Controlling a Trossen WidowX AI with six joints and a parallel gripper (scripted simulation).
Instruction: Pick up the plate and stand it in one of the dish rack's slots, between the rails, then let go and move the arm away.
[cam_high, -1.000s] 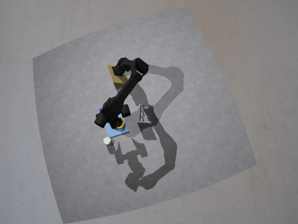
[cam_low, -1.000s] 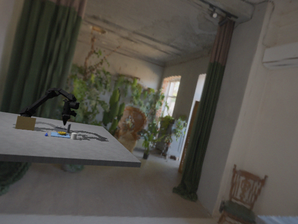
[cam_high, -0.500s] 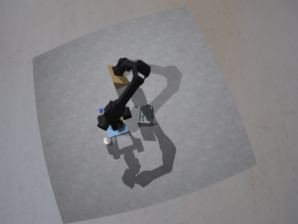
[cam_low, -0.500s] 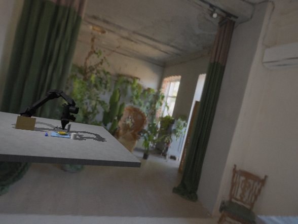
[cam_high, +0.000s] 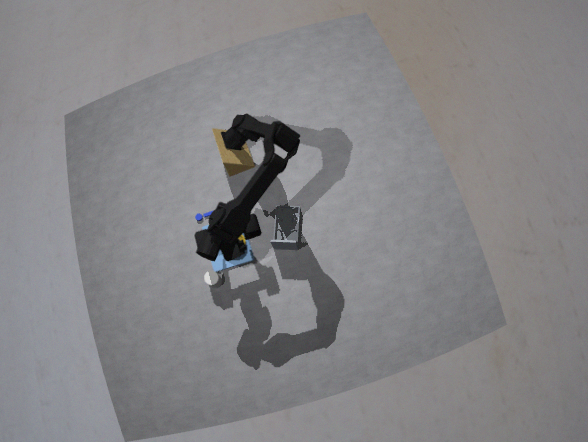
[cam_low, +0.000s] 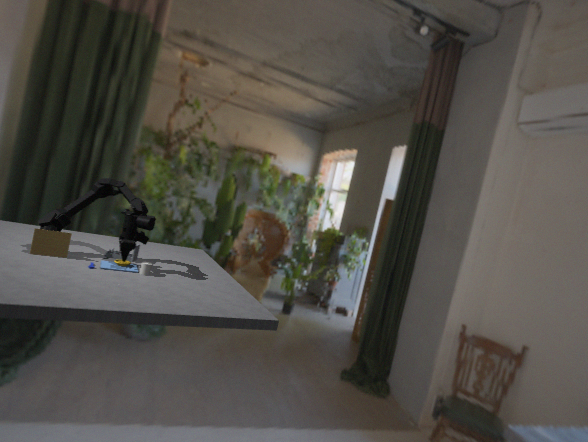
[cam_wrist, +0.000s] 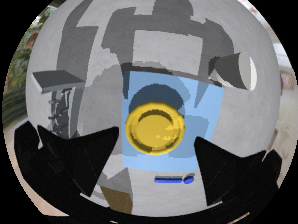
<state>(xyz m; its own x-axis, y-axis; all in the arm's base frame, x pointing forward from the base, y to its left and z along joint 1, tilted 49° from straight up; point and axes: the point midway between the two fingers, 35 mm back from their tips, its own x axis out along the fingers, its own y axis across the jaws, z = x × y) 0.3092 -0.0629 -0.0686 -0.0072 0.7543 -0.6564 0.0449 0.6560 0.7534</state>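
Right now my gripper tip is 2 cm above the yellow plate. The rest, counted from my gripper tip: blue flat board 1 cm behind, 2 cm to the right, 3 cm below; then white cup 9 cm ahead, 9 cm to the right, 1 cm below; then blue spoon 12 cm behind, 6 cm to the right, 3 cm below.
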